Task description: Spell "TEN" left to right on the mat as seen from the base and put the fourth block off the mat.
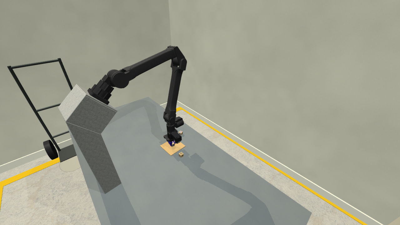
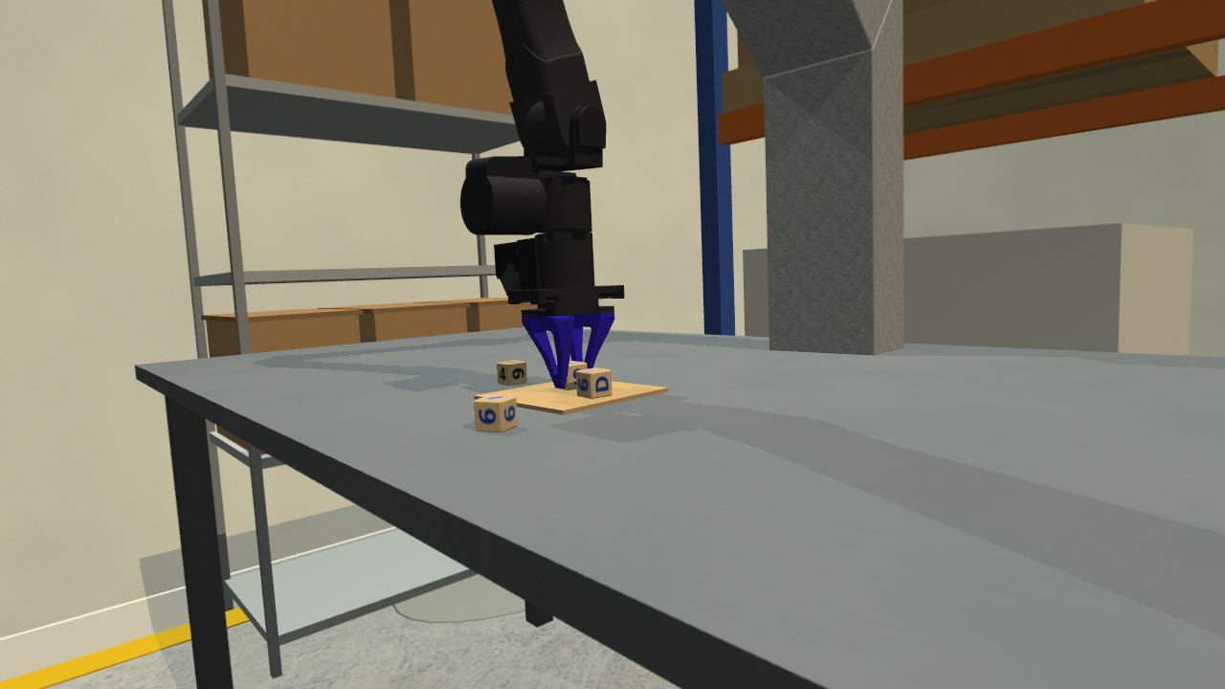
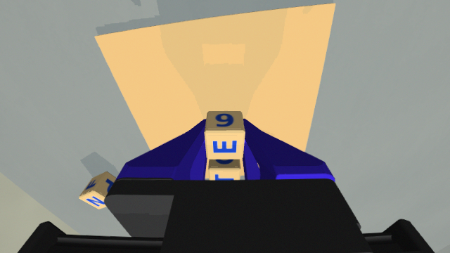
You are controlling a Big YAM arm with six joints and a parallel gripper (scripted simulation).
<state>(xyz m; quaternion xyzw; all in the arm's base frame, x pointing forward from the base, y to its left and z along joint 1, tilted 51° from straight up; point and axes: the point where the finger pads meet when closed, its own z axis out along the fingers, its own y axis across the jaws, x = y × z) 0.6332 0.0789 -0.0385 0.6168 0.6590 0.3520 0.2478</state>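
Now: the tan mat 2 cm below my hand.
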